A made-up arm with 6 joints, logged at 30 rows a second.
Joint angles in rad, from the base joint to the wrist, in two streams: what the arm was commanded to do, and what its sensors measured. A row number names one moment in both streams.
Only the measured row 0 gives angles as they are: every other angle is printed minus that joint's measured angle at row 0.
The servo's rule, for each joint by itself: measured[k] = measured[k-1] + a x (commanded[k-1-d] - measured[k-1]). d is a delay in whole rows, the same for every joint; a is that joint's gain. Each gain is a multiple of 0.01, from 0.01 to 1. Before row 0 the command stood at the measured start. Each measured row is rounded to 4 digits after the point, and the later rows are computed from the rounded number. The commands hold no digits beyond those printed.
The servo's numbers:
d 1
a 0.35 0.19 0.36 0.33 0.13 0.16
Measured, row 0:
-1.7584 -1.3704 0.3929 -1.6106 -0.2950 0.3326
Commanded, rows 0 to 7:
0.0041 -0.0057 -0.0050 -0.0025 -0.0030 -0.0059
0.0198 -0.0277 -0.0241 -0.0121 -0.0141 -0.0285
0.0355 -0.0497 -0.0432 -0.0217 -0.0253 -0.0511
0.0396 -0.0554 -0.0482 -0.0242 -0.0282 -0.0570
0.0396 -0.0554 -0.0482 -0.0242 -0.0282 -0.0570
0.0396 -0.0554 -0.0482 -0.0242 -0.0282 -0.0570
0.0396 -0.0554 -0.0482 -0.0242 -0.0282 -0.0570
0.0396 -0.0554 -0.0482 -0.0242 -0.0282 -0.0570
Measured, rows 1 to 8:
0.0000 0.0000 0.0000 0.0000 0.0000 0.0000
0.0014 -0.0011 -0.0018 -0.0008 -0.0004 -0.0009
0.0078 -0.0062 -0.0098 -0.0045 -0.0022 -0.0053
0.0175 -0.0145 -0.0218 -0.0102 -0.0052 -0.0126
0.0252 -0.0223 -0.0313 -0.0148 -0.0082 -0.0197
0.0302 -0.0286 -0.0374 -0.0179 -0.0108 -0.0257
0.0335 -0.0337 -0.0413 -0.0200 -0.0131 -0.0307
0.0356 -0.0378 -0.0438 -0.0214 -0.0151 -0.0349

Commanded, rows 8 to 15:
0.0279 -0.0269 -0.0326 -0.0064 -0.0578 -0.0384
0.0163 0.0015 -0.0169 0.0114 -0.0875 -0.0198
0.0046 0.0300 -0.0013 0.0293 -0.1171 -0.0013
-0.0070 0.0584 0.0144 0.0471 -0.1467 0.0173
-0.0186 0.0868 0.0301 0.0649 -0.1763 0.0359
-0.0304 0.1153 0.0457 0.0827 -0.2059 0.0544
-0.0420 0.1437 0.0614 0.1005 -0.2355 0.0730
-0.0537 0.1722 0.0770 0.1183 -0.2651 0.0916
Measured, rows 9 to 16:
0.0370 -0.0411 -0.0454 -0.0223 -0.0168 -0.0384
0.0338 -0.0384 -0.0408 -0.0171 -0.0221 -0.0384
0.0277 -0.0308 -0.0322 -0.0077 -0.0306 -0.0354
0.0196 -0.0192 -0.0211 0.0045 -0.0418 -0.0299
0.0103 -0.0045 -0.0083 0.0186 -0.0554 -0.0223
0.0002 0.0128 0.0055 0.0339 -0.0711 -0.0130
-0.0105 0.0323 0.0200 0.0500 -0.0886 -0.0022
-0.0215 0.0535 0.0349 0.0667 -0.1077 0.0098

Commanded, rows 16 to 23:
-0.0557 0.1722 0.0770 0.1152 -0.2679 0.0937
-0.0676 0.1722 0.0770 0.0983 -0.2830 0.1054
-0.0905 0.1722 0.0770 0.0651 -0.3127 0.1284
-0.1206 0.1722 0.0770 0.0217 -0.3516 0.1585
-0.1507 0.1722 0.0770 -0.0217 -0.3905 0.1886
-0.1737 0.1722 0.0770 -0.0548 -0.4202 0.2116
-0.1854 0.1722 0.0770 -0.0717 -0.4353 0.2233
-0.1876 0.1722 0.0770 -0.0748 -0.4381 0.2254
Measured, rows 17 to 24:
-0.0328 0.0761 0.0501 0.0837 -0.1282 0.0229
-0.0408 0.0944 0.0598 0.0941 -0.1464 0.0342
-0.0502 0.1092 0.0660 0.0955 -0.1642 0.0456
-0.0643 0.1212 0.0700 0.0855 -0.1835 0.0588
-0.0840 0.1309 0.0725 0.0644 -0.2054 0.0748
-0.1073 0.1387 0.0741 0.0360 -0.2295 0.0930
-0.1305 0.1451 0.0751 0.0060 -0.2543 0.1120
-0.1497 0.1502 0.0758 -0.0196 -0.2778 0.1298

